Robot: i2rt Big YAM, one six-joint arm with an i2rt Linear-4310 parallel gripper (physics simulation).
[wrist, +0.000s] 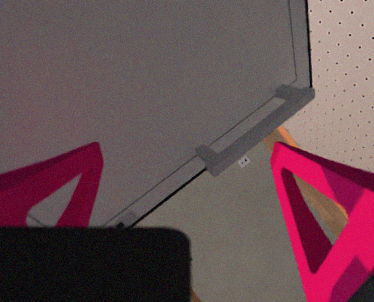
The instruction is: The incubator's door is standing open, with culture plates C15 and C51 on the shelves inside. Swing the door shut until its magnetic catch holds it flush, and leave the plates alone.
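Frame: origin at the arm's base, x ahead, y left, z up, level; millimetres.
Seen in the pictures: gripper, between the fingertips: [186,151].
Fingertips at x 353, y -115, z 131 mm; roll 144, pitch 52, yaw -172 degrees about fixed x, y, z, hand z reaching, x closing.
A point is followed by its place in that frame.
The incubator's door [150,80] @(z 106, x 429, y -52 mm) is a large grey panel filling the upper left of the wrist view. Its lower edge runs diagonally from lower left to upper right. A grey bar handle [260,132] @(z 37, x 335, y -13 mm) stands along that edge near the door's right corner. My gripper [186,151] @(z 131, x 353, y -115 mm) is open and empty, with its pink left finger in front of the grey panel and its pink right finger to the lower right of the handle. Whether a finger touches the door cannot be told. The plates C15 and C51 and the shelves do not show, and the door's hinge is out of view.
A beige perforated panel [345,65] @(z -231, x 334, y 106 mm) stands at the upper right. A grey-green surface [235,220] lies beyond the door's lower edge, with a small white marked tag [243,161] near the handle. A brown wooden strip [320,205] shows behind the right finger. A black block [90,265] @(z 174, x 337, y -194 mm) covers the lower left.
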